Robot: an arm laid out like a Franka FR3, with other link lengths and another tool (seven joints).
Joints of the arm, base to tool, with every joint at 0 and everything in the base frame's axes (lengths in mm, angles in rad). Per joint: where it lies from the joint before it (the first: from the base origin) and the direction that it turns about. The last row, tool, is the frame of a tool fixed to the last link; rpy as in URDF.
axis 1: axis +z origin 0 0 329.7
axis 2: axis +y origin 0 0 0
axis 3: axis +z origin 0 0 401.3
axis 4: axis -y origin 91.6 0 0
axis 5: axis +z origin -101.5 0 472.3
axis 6: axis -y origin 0 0 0
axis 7: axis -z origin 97.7 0 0
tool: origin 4 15 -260.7 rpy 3.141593 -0.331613 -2.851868
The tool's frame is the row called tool.
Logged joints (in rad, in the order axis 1, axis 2, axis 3, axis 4, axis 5, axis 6, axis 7), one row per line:
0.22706 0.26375 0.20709 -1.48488 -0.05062 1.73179 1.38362
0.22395 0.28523 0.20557 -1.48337 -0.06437 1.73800 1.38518
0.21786 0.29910 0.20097 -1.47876 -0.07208 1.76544 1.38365
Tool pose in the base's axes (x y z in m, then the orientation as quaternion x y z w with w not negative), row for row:
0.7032 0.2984 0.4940 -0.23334 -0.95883 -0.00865 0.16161
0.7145 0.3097 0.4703 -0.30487 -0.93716 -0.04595 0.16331
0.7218 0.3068 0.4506 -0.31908 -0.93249 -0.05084 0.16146
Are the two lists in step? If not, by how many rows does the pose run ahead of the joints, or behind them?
The pose runs 2 rows behind the joints: the pose in row i belongs to the joints in row i - 2.
